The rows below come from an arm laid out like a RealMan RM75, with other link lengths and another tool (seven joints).
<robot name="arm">
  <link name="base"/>
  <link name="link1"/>
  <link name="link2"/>
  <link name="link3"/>
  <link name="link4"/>
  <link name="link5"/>
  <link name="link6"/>
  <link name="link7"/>
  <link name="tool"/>
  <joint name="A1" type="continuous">
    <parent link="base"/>
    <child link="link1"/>
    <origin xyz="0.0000 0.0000 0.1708" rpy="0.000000 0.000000 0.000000"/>
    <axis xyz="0 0 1"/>
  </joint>
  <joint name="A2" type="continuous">
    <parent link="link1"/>
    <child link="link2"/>
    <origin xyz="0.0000 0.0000 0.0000" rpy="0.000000 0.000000 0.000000"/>
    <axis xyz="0 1 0"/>
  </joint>
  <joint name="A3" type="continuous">
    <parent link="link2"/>
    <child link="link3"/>
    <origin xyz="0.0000 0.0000 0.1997" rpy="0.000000 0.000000 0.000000"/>
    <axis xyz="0 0 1"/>
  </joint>
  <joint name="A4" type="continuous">
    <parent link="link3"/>
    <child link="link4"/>
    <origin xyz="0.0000 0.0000 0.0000" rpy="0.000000 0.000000 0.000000"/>
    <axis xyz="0 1 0"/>
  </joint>
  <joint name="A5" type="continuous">
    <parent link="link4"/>
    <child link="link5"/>
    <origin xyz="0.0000 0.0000 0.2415" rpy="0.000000 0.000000 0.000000"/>
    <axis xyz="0 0 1"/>
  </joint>
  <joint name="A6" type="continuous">
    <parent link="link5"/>
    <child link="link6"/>
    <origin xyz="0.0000 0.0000 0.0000" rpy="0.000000 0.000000 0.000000"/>
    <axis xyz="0 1 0"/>
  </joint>
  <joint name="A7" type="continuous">
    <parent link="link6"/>
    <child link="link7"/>
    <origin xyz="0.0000 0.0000 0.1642" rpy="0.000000 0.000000 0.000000"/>
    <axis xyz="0 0 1"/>
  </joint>
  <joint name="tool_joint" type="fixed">
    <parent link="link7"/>
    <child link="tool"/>
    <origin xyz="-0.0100 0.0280 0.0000" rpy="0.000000 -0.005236 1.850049"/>
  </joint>
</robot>
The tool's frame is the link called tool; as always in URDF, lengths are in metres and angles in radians. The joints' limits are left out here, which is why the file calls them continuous.
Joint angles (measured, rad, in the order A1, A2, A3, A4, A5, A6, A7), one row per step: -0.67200 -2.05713 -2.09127 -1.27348 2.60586 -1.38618 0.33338; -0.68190 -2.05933 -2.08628 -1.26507 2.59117 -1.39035 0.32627; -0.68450 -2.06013 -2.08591 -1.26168 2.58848 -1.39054 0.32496; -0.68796 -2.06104 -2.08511 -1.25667 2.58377 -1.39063 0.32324; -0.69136 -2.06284 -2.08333 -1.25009 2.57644 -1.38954 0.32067; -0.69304 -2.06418 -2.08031 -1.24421 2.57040 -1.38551 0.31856; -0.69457 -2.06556 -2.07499 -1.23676 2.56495 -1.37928 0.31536; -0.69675 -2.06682 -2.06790 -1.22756 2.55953 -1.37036 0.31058; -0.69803 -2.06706 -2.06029 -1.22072 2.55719 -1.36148 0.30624; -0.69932 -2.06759 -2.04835 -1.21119 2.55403 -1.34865 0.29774
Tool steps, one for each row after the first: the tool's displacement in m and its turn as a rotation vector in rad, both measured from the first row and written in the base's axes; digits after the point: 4 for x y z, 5 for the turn. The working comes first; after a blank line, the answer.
Tool pose at each row, in the base's axes (x y z in m, rotation vector in rad; the steps are taken from these numbers as rounded here): -0.1370 0.4015 -0.0053 -2.51308 0.97127 0.69026; -0.1317 0.4012 -0.0094 -2.52525 0.97636 0.66218; -0.1308 0.4012 -0.0105 -2.52844 0.97644 0.65594; -0.1294 0.4012 -0.0121 -2.53305 0.97665 0.64635; -0.1278 0.4011 -0.0144 -2.53929 0.97591 0.63213; -0.1268 0.4012 -0.0166 -2.54269 0.97493 0.62194; -0.1260 0.4014 -0.0193 -2.54652 0.97350 0.61331; -0.1251 0.4019 -0.0225 -2.54994 0.97115 0.60517; -0.1246 0.4026 -0.0250 -2.55079 0.97006 0.60353; -0.1241 0.4033 -0.0287 -2.55310 0.96607 0.60127

0.0053 -0.0003 -0.0041 -0.01395 -0.01726 -0.00250; 0.0062 -0.0003 -0.0052 -0.01701 -0.02127 -0.00225; 0.0076 -0.0003 -0.0068 -0.02154 -0.02743 -0.00204; 0.0092 -0.0004 -0.0091 -0.02735 -0.03684 -0.00139; 0.0102 -0.0003 -0.0113 -0.03044 -0.04379 -0.00114; 0.0110 -0.0001 -0.0140 -0.03362 -0.04970 -0.00017; 0.0119 0.0004 -0.0172 -0.03603 -0.05552 0.00122; 0.0124 0.0011 -0.0197 -0.03638 -0.05682 0.00191; 0.0129 0.0018 -0.0234 -0.03672 -0.05906 0.00473
